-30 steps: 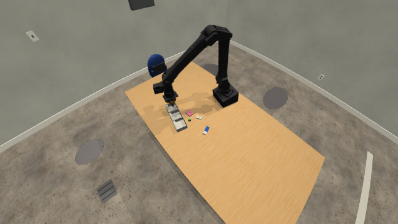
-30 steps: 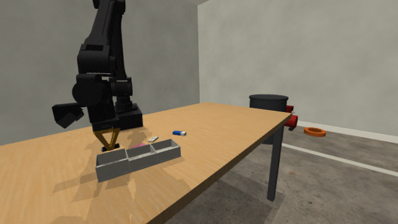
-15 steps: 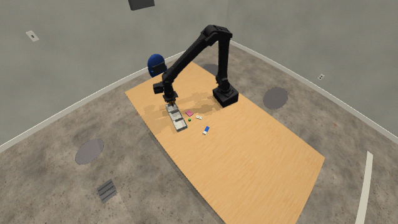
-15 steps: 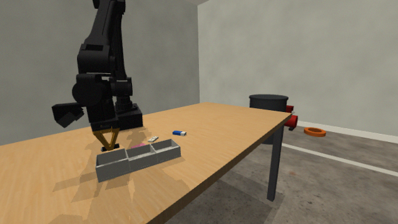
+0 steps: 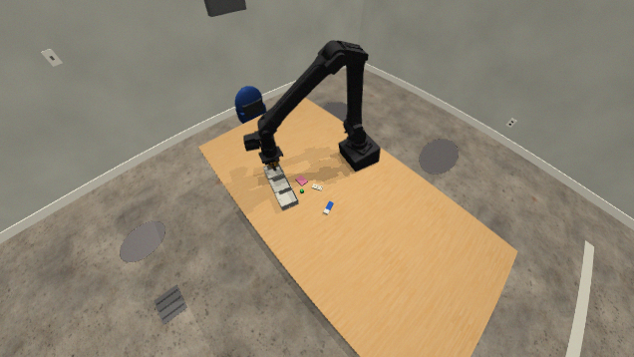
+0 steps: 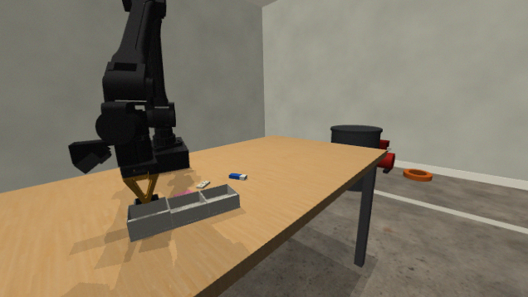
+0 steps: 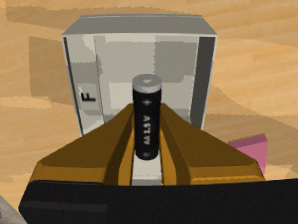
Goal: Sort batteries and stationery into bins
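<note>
The blue-and-white eraser lies 330 mm to the left of my hand, 60 mm below it and 30 mm behind it. Round my hand: bin rack (80 mm to the left, 50 mm below, 30 mm ahead); black battery (right at my hand); pink eraser block (130 mm to the left, 70 mm behind, 60 mm below).
</note>
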